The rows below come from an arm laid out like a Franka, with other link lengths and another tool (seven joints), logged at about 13 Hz.
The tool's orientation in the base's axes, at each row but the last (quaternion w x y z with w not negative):
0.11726, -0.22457, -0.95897, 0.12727
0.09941, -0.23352, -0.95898, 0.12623
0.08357, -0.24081, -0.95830, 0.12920
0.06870, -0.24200, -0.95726, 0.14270
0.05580, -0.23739, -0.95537, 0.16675
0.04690, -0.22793, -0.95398, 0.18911
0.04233, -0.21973, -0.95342, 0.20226
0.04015, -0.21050, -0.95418, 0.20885
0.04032, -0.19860, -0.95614, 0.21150
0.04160, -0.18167, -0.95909, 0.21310
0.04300, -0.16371, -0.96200, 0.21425
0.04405, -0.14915, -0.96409, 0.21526
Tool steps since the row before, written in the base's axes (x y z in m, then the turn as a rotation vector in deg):
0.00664, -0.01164, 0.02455, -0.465, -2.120, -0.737
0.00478, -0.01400, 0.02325, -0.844, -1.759, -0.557
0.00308, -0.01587, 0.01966, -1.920, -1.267, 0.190
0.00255, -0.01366, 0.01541, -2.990, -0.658, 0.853
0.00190, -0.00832, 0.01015, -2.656, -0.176, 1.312
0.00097, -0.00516, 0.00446, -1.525, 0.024, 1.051
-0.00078, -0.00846, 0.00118, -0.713, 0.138, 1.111
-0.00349, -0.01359, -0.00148, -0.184, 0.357, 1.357
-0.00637, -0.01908, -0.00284, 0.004, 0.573, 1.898
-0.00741, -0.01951, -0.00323, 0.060, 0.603, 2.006
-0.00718, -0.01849, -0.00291, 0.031, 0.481, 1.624
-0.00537, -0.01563, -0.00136, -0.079, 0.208, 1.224
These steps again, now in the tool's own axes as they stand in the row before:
-0.00703, -0.01471, -0.02272, -0.695, -1.805, 1.230
-0.00772, -0.01671, -0.02050, -0.170, -1.707, 1.083
-0.00842, -0.01780, -0.01612, 1.077, -1.977, 0.509
-0.00786, -0.01509, -0.01187, 2.347, -2.142, -0.053
-0.00532, -0.00960, -0.00744, 2.293, -1.754, -0.686
-0.00319, -0.00555, -0.00254, 1.374, -1.018, -0.711
-0.00300, -0.00774, 0.00216, 0.693, -0.622, -0.946
-0.00250, -0.01193, 0.00711, 0.301, -0.340, -1.340
-0.00171, -0.01698, 0.01101, 0.211, -0.320, -1.945
-0.00026, -0.01753, 0.01177, 0.170, -0.322, -2.064
0.00057, -0.01669, 0.01109, 0.152, -0.272, -1.665
0.00029, -0.01435, 0.00831, 0.164, -0.366, -1.178

